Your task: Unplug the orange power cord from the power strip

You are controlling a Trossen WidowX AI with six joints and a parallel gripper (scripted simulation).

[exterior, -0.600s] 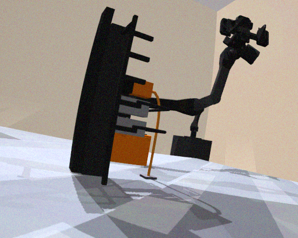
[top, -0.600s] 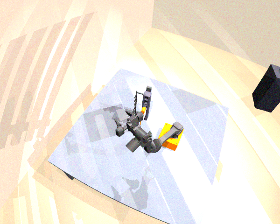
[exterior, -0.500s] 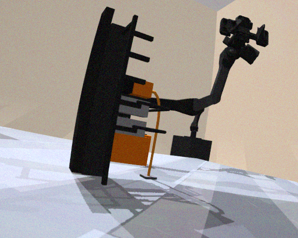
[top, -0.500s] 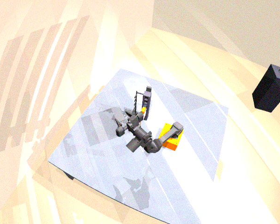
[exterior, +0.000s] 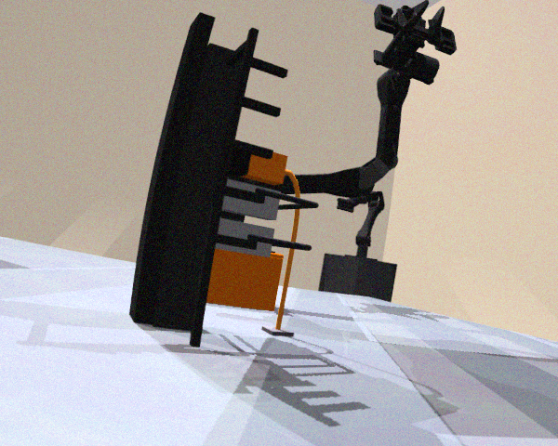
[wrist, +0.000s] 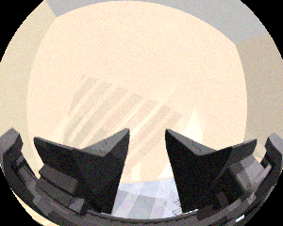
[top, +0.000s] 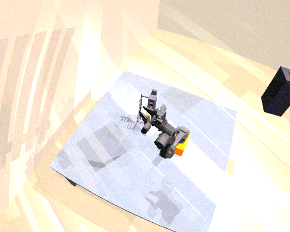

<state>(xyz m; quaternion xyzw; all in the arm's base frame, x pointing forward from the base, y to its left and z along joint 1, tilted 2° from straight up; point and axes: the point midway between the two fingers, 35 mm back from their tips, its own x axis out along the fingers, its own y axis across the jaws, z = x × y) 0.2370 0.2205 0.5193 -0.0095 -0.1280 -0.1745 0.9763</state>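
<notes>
The orange plug is 1 cm ahead of my gripper tip, 33 cm to the right of it and 42 cm below it.
</notes>
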